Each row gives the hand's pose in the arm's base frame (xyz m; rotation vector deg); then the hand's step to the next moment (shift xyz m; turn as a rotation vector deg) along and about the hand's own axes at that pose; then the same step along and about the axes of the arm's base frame.
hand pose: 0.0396 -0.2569 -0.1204 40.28 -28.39 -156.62
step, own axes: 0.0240 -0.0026 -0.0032 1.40 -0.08 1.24
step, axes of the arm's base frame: -0.0191 -0.0067 -0.0135 -1.82 -0.09 0.41
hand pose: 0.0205 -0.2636 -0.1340 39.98 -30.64 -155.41
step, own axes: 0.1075 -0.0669 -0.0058 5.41 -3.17 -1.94
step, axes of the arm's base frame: -0.0996 0.0189 -0.0760 -4.14 0.32 -5.08
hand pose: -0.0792 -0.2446 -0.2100 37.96 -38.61 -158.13
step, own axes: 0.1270 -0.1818 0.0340 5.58 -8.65 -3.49
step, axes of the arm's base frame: -0.1465 0.1311 -0.1081 -4.14 4.44 -9.02
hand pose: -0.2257 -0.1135 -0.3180 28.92 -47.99 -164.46
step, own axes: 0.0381 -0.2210 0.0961 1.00 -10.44 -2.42
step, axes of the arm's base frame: -0.0714 0.2270 -0.0539 -0.23 7.38 -7.83
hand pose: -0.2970 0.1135 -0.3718 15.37 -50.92 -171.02
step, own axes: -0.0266 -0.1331 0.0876 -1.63 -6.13 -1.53
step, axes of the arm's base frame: 0.0160 0.1607 0.0039 2.07 4.41 -4.34
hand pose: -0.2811 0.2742 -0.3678 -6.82 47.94 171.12
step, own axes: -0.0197 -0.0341 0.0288 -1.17 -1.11 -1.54
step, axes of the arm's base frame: 0.0197 0.0438 0.0086 1.33 0.13 -1.79
